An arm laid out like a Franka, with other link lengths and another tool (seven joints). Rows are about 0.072 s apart.
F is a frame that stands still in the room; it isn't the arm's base.
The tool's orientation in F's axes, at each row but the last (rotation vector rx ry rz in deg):
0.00, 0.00, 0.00
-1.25, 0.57, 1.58
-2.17, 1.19, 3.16
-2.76, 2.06, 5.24
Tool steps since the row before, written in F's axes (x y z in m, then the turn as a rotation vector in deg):
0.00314, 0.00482, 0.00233, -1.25, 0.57, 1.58
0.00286, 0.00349, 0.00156, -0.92, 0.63, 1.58
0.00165, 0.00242, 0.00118, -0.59, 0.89, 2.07
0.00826, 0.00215, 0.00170, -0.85, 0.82, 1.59
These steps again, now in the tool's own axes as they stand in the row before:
0.00314, 0.00482, 0.00233, -1.25, 0.57, 1.58
0.00294, 0.00337, 0.00166, -0.92, 0.62, 1.58
0.00175, 0.00228, 0.00130, -0.59, 0.84, 2.09
0.00835, 0.00130, 0.00208, -0.83, 0.82, 1.60

